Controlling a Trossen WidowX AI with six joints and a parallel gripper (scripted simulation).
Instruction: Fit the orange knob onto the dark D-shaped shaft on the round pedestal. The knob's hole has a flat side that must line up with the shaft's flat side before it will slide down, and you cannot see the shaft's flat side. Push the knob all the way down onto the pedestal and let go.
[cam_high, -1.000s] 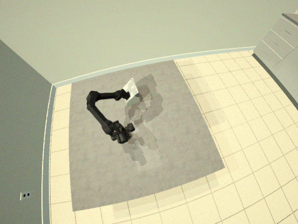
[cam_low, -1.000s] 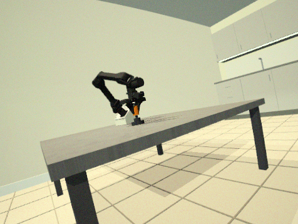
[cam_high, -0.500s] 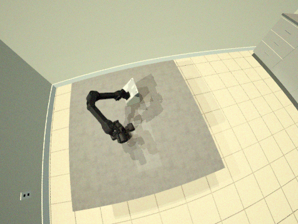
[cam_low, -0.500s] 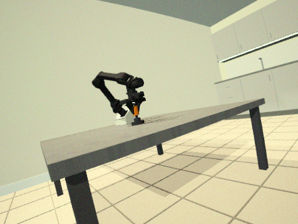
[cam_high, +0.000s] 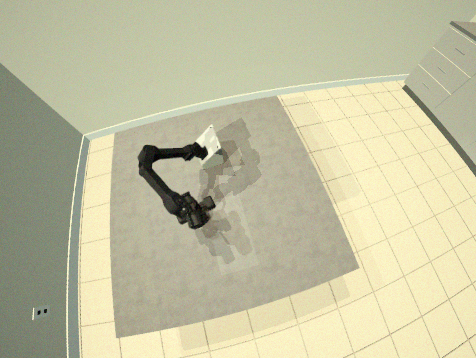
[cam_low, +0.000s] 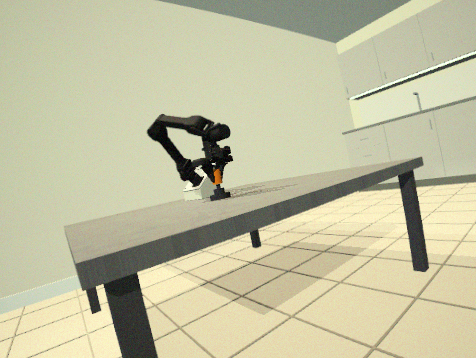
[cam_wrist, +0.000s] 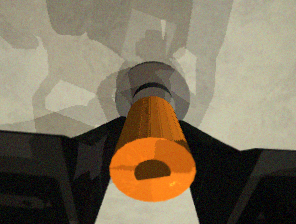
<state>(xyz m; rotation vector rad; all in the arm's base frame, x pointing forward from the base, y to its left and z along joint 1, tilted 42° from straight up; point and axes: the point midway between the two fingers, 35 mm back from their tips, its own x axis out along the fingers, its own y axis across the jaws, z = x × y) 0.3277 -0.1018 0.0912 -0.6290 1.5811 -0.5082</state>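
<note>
Now: gripper tip 2 cm below the orange knob. Round my gripper tip: round pedestal 4 cm below.
</note>
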